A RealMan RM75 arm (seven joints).
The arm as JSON. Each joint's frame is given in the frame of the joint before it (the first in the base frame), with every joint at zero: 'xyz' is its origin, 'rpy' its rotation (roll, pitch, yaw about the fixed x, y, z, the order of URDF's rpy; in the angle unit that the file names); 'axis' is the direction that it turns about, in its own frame. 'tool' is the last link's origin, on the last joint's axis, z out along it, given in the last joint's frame.
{
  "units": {
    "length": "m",
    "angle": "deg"
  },
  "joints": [
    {
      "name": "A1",
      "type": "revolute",
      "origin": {
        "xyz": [
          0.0,
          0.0,
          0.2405
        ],
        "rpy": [
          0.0,
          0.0,
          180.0
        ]
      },
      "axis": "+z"
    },
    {
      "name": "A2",
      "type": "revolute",
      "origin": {
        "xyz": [
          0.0,
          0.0,
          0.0
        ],
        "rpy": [
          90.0,
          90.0,
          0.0
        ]
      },
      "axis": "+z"
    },
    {
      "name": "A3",
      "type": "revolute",
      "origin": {
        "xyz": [
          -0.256,
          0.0,
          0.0
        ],
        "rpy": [
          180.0,
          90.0,
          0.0
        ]
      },
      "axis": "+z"
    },
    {
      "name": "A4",
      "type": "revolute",
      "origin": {
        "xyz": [
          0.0,
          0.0,
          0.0
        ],
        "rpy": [
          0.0,
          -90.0,
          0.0
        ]
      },
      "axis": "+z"
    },
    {
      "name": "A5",
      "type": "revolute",
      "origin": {
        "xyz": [
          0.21,
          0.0,
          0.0
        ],
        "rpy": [
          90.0,
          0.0,
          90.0
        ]
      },
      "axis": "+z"
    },
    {
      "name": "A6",
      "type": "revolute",
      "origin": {
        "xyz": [
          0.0,
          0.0,
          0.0
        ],
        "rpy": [
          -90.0,
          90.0,
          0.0
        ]
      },
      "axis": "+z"
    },
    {
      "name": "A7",
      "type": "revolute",
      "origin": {
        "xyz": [
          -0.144,
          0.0,
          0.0
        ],
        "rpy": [
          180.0,
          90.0,
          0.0
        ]
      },
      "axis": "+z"
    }
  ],
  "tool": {
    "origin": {
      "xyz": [
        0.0,
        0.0,
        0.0
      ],
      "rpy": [
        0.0,
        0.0,
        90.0
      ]
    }
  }
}
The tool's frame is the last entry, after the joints.
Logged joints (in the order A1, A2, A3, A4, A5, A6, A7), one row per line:
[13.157, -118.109, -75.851, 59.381, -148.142, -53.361, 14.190]
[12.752, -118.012, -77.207, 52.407, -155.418, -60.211, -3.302]
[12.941, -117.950, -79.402, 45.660, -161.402, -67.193, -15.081]
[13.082, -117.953, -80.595, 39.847, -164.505, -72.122, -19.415]
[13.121, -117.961, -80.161, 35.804, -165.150, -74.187, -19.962]
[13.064, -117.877, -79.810, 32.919, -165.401, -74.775, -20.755]
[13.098, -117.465, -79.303, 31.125, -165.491, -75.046, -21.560]
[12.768, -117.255, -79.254, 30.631, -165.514, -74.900, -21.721]
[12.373, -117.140, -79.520, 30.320, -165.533, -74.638, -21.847]
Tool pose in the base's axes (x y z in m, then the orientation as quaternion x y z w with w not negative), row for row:
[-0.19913, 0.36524, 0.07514, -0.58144, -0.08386, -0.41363, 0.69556]
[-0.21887, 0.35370, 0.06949, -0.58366, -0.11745, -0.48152, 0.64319]
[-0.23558, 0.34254, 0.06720, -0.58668, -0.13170, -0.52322, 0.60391]
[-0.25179, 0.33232, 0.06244, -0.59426, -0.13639, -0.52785, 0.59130]
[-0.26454, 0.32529, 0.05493, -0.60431, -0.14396, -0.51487, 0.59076]
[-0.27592, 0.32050, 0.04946, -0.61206, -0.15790, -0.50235, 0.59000]
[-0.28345, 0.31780, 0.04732, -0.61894, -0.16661, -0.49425, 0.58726]
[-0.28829, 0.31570, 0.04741, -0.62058, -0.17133, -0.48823, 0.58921]
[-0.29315, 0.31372, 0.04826, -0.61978, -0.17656, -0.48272, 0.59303]
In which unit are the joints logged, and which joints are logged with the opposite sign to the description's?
The joints are logged in degrees. Opposite sign: A1, A4, A5, A6.
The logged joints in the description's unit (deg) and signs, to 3 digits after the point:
[-13.157, -118.109, -75.851, -59.381, 148.142, 53.361, 14.190]
[-12.752, -118.012, -77.207, -52.407, 155.418, 60.211, -3.302]
[-12.941, -117.950, -79.402, -45.660, 161.402, 67.193, -15.081]
[-13.082, -117.953, -80.595, -39.847, 164.505, 72.122, -19.415]
[-13.121, -117.961, -80.161, -35.804, 165.150, 74.187, -19.962]
[-13.064, -117.877, -79.810, -32.919, 165.401, 74.775, -20.755]
[-13.098, -117.465, -79.303, -31.125, 165.491, 75.046, -21.560]
[-12.768, -117.255, -79.254, -30.631, 165.514, 74.900, -21.721]
[-12.373, -117.140, -79.520, -30.320, 165.533, 74.638, -21.847]

